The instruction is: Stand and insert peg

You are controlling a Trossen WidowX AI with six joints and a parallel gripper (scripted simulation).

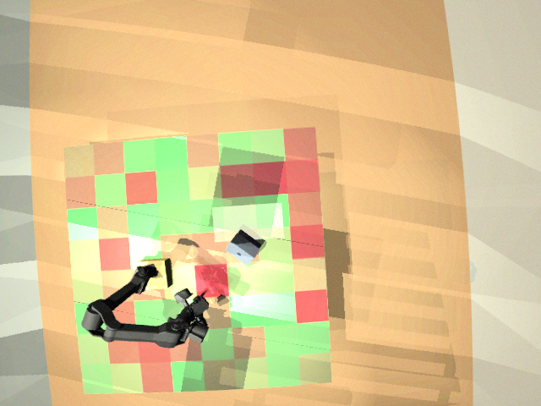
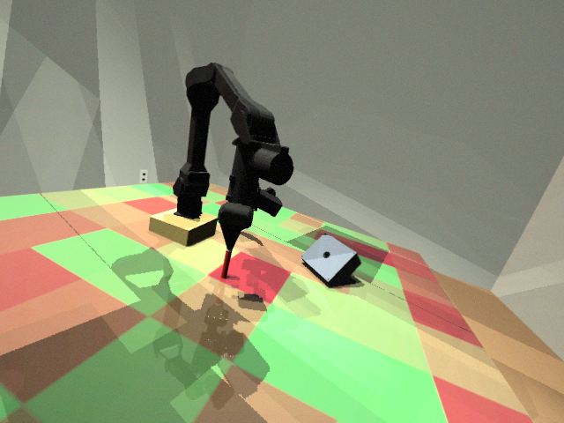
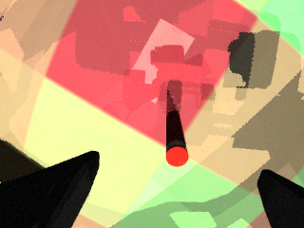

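The red peg lies 4 cm below my gripper tip. Round my gripper tip: grey sloped panel: 25 cm ahead, 17 cm to the left, 5 cm below.
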